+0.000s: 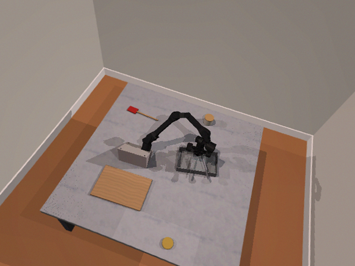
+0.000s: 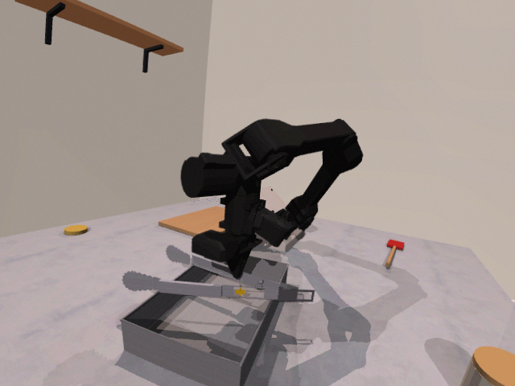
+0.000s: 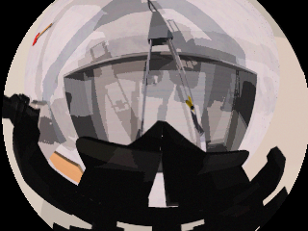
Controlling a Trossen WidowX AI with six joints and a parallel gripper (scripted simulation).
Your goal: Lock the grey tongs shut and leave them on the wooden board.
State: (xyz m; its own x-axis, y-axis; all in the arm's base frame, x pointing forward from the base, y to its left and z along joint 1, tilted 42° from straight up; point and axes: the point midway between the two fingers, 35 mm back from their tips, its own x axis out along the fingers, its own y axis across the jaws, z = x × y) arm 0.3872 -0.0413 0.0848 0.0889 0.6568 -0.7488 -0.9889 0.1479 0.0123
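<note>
My gripper tip is now 50 mm above the roasting tin, 20 mm to the left of it and 10 mm short of it. The rest, counted from my gripper tip: yellow disc: 640 mm to the right, 90 mm behind, 70 mm below; then wooden board: 480 mm behind, 340 mm to the right, 70 mm below; then cork-lidded jar: 410 mm to the left, 50 mm ahead, 40 mm below.
</note>
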